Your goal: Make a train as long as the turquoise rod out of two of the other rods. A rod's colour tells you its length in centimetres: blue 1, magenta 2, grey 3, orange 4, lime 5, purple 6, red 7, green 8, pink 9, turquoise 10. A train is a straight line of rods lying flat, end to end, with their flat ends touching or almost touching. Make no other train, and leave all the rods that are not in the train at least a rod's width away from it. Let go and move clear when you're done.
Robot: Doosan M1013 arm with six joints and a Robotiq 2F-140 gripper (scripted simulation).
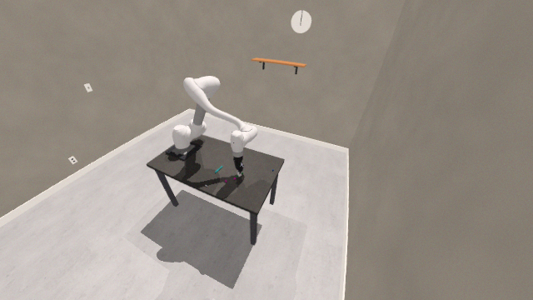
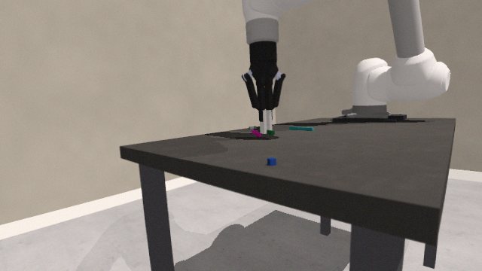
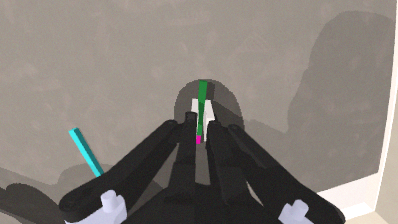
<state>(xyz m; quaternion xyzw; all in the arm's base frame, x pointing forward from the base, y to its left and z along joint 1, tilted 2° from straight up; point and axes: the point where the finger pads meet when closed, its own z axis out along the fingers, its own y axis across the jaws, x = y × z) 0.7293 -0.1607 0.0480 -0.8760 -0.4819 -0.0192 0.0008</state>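
The green rod lies 3 cm below my hand. The rest, counted from my hand: turquoise rod (22 cm behind, 1 cm to the left, 4 cm below); then small grey rod (23 cm behind, 20 cm to the right, 4 cm below); then blue rod (28 cm ahead, 17 cm to the left, 4 cm below).
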